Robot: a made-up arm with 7 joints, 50 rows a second.
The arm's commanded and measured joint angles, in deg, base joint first. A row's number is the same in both.
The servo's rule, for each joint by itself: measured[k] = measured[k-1] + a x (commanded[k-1-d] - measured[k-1]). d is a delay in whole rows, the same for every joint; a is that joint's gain. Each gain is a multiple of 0.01, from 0.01 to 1. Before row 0 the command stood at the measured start. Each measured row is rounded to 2 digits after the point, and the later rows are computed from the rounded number. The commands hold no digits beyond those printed.
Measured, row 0:
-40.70 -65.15 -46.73 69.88 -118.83 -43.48 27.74
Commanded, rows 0 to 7:
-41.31 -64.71 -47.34 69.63 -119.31 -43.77 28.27
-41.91 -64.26 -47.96 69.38 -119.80 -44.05 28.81
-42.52 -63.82 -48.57 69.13 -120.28 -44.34 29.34
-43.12 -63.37 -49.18 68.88 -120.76 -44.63 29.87
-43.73 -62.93 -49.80 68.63 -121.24 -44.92 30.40
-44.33 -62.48 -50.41 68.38 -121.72 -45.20 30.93
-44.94 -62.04 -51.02 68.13 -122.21 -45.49 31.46
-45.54 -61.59 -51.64 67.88 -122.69 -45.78 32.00
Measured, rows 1 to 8:
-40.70 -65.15 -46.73 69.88 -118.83 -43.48 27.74
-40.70 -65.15 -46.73 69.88 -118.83 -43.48 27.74
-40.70 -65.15 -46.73 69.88 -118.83 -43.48 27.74
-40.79 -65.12 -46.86 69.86 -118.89 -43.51 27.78
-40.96 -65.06 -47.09 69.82 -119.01 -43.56 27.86
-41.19 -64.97 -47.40 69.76 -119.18 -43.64 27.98
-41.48 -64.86 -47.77 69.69 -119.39 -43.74 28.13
-41.82 -64.72 -48.20 69.61 -119.63 -43.86 28.31
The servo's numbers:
d 3
a 0.15 0.07 0.21 0.08 0.13 0.10 0.08

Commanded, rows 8 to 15:
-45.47 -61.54 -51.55 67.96 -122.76 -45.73 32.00
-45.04 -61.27 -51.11 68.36 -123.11 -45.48 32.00
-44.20 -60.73 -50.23 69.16 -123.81 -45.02 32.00
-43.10 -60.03 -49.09 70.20 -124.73 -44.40 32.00
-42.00 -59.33 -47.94 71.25 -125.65 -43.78 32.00
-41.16 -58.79 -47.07 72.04 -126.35 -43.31 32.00
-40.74 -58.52 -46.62 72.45 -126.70 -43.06 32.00
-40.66 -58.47 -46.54 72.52 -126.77 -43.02 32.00
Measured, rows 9 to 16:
-42.20 -64.56 -48.66 69.51 -119.90 -43.99 28.52
-42.61 -64.38 -49.16 69.40 -120.20 -44.14 28.76
-43.05 -64.18 -49.68 69.28 -120.52 -44.30 29.02
-43.41 -64.00 -50.07 69.17 -120.81 -44.44 29.26
-43.65 -63.81 -50.29 69.11 -121.11 -44.54 29.48
-43.73 -63.59 -50.28 69.11 -121.46 -44.59 29.68
-43.64 -63.34 -50.03 69.20 -121.89 -44.57 29.87
-43.39 -63.06 -49.59 69.36 -122.38 -44.49 30.04

